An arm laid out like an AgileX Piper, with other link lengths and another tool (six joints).
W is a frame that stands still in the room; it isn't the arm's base.
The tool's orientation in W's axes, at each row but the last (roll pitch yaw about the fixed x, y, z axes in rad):
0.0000 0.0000 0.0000
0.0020 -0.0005 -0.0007
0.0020 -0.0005 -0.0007
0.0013 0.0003 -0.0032
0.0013 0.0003 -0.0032
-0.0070 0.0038 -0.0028
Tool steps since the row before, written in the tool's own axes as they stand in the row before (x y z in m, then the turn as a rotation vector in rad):
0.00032 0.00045 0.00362 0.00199 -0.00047 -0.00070
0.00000 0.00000 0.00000 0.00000 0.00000 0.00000
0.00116 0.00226 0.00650 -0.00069 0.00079 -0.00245
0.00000 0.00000 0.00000 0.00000 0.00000 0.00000
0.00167 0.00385 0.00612 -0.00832 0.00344 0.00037
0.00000 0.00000 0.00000 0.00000 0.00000 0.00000
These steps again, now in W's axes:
0.00032 0.00045 0.00362 0.00199 -0.00047 -0.00070
0.00000 0.00000 0.00000 0.00000 0.00000 0.00000
0.00116 0.00225 0.00651 -0.00069 0.00080 -0.00245
0.00000 0.00000 0.00000 0.00000 0.00000 0.00000
0.00168 0.00384 0.00612 -0.00831 0.00347 0.00038
0.00000 0.00000 0.00000 0.00000 0.00000 0.00000

